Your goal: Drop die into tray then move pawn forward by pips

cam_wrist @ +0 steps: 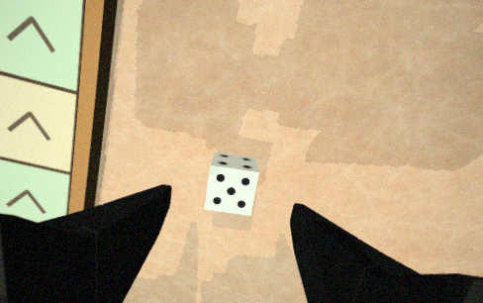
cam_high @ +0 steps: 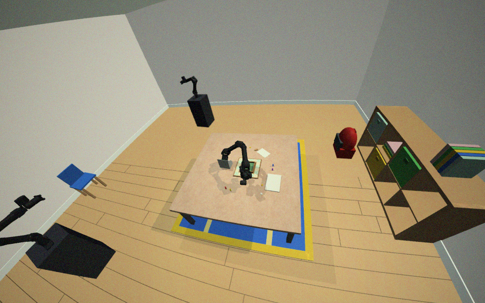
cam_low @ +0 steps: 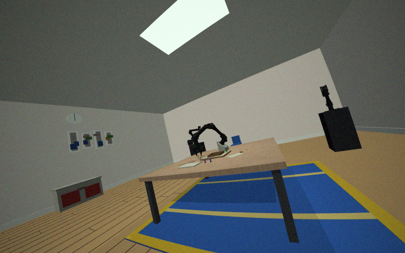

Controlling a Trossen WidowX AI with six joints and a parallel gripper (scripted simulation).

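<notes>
The white die lies 30 mm below my gripper tip. From my gripper tip the other things lie so: green felt dice tray (220 mm to the left, 40 mm behind, 30 mm below); green pawn (330 mm to the left, 120 mm behind, 10 mm below).
</notes>
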